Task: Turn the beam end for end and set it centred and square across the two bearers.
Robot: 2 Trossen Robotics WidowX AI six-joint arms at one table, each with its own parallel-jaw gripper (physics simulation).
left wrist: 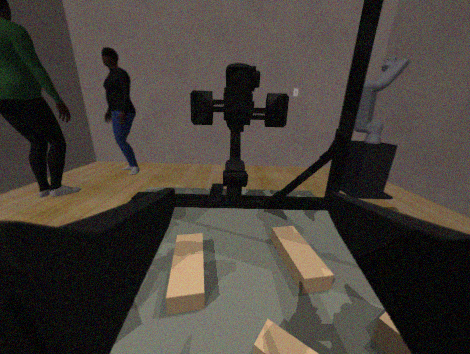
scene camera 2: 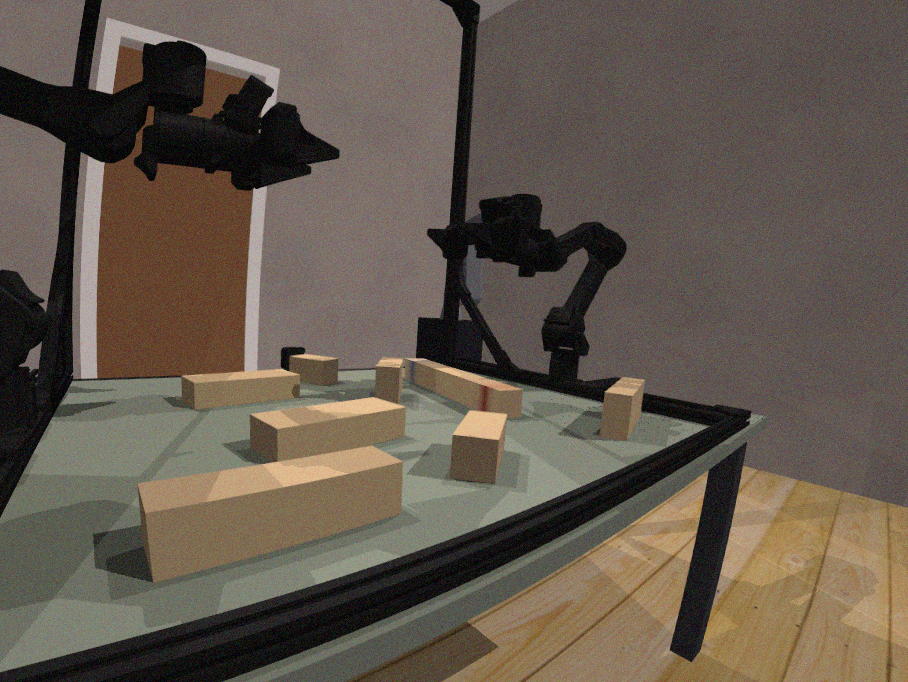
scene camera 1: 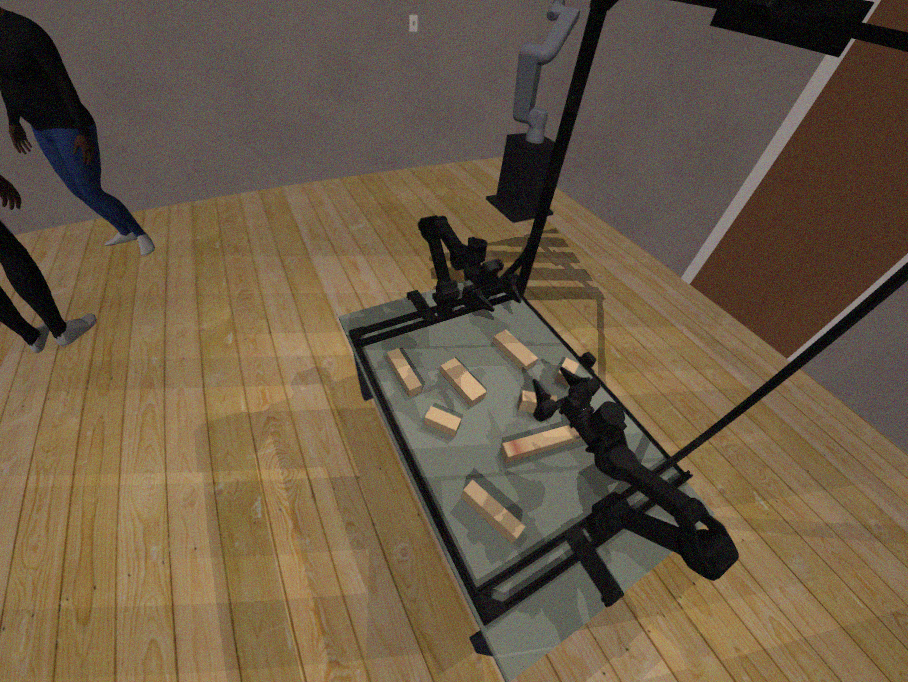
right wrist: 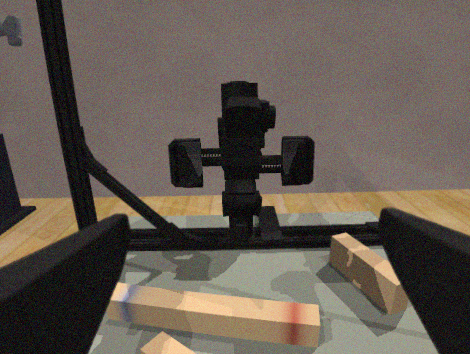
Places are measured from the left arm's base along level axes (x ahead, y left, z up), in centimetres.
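Where they show: left gripper, fingertip midpoint: [left wrist: 251, 197] [scene camera 2: 444, 229] [scene camera 1: 547, 373] [right wrist: 243, 179]; right gripper, fingertip midpoint: [left wrist: 241, 105] [scene camera 2: 324, 162] [scene camera 1: 507, 306] [right wrist: 254, 223]; left arm's base, link origin: [scene camera 2: 562, 380] [scene camera 1: 597, 527] [right wrist: 241, 234]; right arm's base, link origin: [left wrist: 233, 199] [scene camera 1: 443, 310].
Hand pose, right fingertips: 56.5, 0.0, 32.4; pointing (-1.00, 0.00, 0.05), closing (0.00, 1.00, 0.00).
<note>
Each offset is from my right fingertips to the top centre of the thing, as dx, dy, dz.
The beam @(-30.0, -5.8, -29.9) [scene camera 1: 539, 442] [scene camera 2: 458, 385] [right wrist: 215, 314] is long pale wood with a red band near one end and a blue band near the other. It lies flat on the table, red end at left in scene camera 1. The bearers are not marked out from the plain wooden blocks; I cannot tell which two they are. My left gripper [scene camera 1: 550, 380] [scene camera 2: 432, 234] [right wrist: 243, 179] is open and empty, raised above the table near two short blocks and the beam. My right gripper [scene camera 1: 502, 299] [scene camera 2: 322, 162] [left wrist: 241, 105] is open and empty, raised near its own end of the table.
Long blocks @(+12.9, +26.5, -29.9) [scene camera 1: 403, 372] @(+1.3, +9.9, -30.5) [scene camera 1: 462, 381] @(+5.6, -14.8, -30.5) [scene camera 1: 515, 350] @(-39.5, +23.8, -28.0) [scene camera 1: 493, 510] and short blocks @(-9.5, +23.0, -29.9) [scene camera 1: 442, 420] @(-17.5, -7.9, -28.0) [scene camera 1: 528, 401] @(-11.2, -26.4, -29.6) [scene camera 1: 568, 369] lie around the beam. A black rail [scene camera 1: 422, 480] edges the table. Black posts [scene camera 1: 576, 102] rise beside it. People stand beyond the table.
</note>
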